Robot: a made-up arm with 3 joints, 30 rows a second.
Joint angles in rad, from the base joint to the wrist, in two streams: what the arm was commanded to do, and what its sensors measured. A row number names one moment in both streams.
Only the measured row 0 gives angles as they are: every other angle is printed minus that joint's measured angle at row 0.
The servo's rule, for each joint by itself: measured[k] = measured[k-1] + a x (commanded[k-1-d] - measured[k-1]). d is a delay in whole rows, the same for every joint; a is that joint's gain. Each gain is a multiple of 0.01, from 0.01 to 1. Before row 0 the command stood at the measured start. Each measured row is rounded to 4 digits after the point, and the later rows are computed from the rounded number. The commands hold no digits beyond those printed.
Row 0, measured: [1.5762, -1.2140, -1.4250]
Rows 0 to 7, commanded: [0.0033, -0.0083, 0.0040]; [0.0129, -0.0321, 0.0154]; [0.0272, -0.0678, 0.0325]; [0.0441, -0.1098, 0.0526]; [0.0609, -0.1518, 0.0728]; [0.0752, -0.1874, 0.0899]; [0.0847, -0.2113, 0.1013]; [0.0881, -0.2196, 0.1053]
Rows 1 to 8, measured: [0.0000, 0.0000, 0.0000]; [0.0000, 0.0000, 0.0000]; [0.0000, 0.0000, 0.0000]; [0.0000, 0.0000, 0.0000]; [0.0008, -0.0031, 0.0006]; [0.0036, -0.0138, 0.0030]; [0.0090, -0.0338, 0.0077]; [0.0171, -0.0619, 0.0149]
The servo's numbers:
d 4
a 0.23 0.37 0.16

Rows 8 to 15, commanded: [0.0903, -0.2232, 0.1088]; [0.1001, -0.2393, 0.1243]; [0.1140, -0.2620, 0.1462]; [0.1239, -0.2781, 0.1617]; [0.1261, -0.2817, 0.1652]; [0.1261, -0.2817, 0.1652]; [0.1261, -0.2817, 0.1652]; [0.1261, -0.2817, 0.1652]
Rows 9 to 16, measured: [0.0272, -0.0952, 0.0242]; [0.0382, -0.1293, 0.0347]; [0.0489, -0.1596, 0.0454]; [0.0579, -0.1818, 0.0550]; [0.0654, -0.1971, 0.0636]; [0.0734, -0.2127, 0.0733]; [0.0827, -0.2309, 0.0850]; [0.0922, -0.2484, 0.0973]
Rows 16 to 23, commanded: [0.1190, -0.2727, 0.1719]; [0.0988, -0.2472, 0.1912]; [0.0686, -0.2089, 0.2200]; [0.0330, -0.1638, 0.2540]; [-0.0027, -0.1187, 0.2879]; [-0.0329, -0.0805, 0.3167]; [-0.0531, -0.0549, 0.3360]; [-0.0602, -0.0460, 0.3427]
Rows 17 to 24, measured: [0.1000, -0.2607, 0.1082]; [0.1060, -0.2685, 0.1173]; [0.1106, -0.2734, 0.1250]; [0.1142, -0.2765, 0.1314]; [0.1153, -0.2751, 0.1379]; [0.1115, -0.2648, 0.1464]; [0.1016, -0.2441, 0.1582]; [0.0858, -0.2144, 0.1735]
